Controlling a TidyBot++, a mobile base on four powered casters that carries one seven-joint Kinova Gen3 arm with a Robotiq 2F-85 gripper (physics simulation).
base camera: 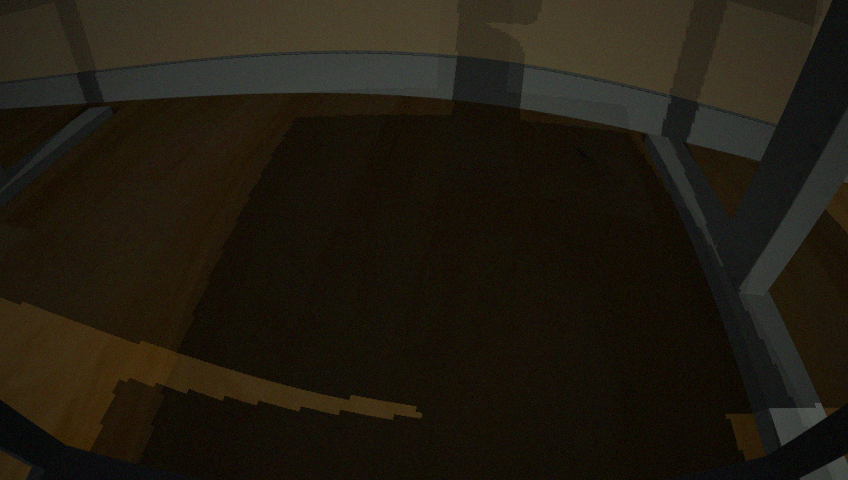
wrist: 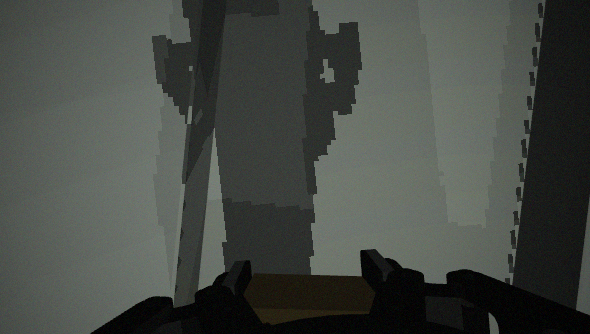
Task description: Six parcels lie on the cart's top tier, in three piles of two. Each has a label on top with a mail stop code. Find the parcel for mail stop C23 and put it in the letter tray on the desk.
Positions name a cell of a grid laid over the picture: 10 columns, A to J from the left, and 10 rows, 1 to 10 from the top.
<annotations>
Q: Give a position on a letter tray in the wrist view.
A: H5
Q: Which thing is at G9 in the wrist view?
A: My gripper.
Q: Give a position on a desk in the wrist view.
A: B4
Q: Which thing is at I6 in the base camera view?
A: A desk.
</annotations>
